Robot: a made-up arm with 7 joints.
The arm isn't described. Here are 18 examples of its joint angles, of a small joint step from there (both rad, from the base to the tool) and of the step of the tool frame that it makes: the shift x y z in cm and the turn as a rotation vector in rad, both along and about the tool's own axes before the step.
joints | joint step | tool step
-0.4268 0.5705 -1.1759 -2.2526 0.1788 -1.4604 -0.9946 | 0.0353 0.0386 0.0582 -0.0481 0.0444 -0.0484 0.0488 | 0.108 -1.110 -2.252 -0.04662 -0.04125 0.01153
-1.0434 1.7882 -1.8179 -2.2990 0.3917 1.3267 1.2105 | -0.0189 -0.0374 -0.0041 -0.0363 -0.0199 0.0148 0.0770 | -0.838 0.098 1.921 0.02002 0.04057 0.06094
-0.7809 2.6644 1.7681 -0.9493 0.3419 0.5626 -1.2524 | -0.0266 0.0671 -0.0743 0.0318 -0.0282 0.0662 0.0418 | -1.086 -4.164 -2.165 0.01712 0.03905 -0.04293
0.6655 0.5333 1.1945 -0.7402 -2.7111 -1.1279 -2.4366 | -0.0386 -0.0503 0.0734 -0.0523 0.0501 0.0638 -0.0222 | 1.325 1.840 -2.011 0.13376 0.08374 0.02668
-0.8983 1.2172 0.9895 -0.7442 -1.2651 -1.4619 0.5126 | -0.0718 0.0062 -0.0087 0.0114 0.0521 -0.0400 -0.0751 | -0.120 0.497 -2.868 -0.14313 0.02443 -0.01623
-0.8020 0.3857 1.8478 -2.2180 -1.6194 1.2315 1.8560 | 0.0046 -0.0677 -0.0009 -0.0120 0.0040 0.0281 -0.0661 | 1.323 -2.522 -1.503 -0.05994 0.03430 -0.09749
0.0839 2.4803 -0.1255 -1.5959 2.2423 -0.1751 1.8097 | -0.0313 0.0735 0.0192 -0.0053 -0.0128 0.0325 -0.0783 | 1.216 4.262 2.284 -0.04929 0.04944 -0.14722
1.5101 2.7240 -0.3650 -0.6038 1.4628 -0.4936 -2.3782 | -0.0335 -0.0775 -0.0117 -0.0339 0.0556 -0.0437 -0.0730 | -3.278 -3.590 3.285 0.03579 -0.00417 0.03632
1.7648 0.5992 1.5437 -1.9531 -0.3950 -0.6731 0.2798 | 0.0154 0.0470 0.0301 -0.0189 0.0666 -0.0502 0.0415 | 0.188 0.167 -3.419 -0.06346 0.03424 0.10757
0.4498 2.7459 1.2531 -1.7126 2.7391 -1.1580 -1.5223 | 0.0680 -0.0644 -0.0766 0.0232 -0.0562 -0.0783 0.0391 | 7.049 3.929 0.505 -0.05954 -0.08219 -0.09383
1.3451 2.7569 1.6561 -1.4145 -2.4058 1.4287 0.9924 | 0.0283 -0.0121 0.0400 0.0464 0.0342 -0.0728 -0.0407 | 2.481 0.060 1.668 0.04580 0.12296 -0.07214
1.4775 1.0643 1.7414 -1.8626 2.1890 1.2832 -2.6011 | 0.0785 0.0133 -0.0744 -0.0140 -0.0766 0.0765 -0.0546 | -0.971 2.234 -3.447 0.04103 0.22938 0.03898
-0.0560 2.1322 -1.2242 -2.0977 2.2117 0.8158 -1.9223 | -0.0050 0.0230 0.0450 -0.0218 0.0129 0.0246 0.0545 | -0.147 -2.024 1.219 0.00608 -0.01395 0.02028
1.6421 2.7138 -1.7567 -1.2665 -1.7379 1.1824 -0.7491 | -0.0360 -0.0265 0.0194 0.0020 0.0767 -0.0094 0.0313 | 0.756 -0.545 -1.765 0.08074 0.05296 0.09568
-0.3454 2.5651 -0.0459 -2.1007 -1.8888 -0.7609 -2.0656 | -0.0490 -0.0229 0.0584 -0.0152 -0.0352 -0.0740 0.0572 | 0.916 -1.204 3.024 -0.04053 0.01105 0.07934
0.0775 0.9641 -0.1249 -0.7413 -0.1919 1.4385 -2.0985 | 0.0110 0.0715 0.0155 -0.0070 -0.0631 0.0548 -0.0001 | -0.044 5.863 -0.070 0.13442 0.04014 -0.00255
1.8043 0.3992 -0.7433 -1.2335 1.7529 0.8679 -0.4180 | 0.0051 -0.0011 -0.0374 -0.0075 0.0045 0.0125 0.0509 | -0.060 1.351 -0.851 0.05987 -0.03529 0.01355
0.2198 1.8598 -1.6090 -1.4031 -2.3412 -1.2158 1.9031 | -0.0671 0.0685 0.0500 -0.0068 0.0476 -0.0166 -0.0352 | 3.794 5.326 3.117 0.01697 -0.03527 0.10150
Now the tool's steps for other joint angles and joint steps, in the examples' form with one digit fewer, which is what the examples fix.
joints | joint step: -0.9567 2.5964 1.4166 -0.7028 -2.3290 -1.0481 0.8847 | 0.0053 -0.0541 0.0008 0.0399 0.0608 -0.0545 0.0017
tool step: -4.12 4.37 0.32 0.0346 0.0844 0.1248
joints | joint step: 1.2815 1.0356 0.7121 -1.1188 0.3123 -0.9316 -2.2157 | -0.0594 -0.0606 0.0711 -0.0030 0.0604 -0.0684 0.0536
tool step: -0.46 -2.02 0.32 0.1819 -0.1282 -0.0279
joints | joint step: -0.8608 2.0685 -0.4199 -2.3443 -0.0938 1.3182 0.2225 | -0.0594 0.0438 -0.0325 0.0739 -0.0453 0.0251 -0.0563
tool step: 1.16 0.73 -3.31 -0.0517 -0.1055 -0.1321
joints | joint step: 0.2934 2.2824 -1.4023 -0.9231 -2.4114 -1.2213 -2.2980 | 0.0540 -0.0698 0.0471 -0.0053 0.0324 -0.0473 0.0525
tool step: -1.83 1.85 5.14 0.0437 0.0049 -0.0081
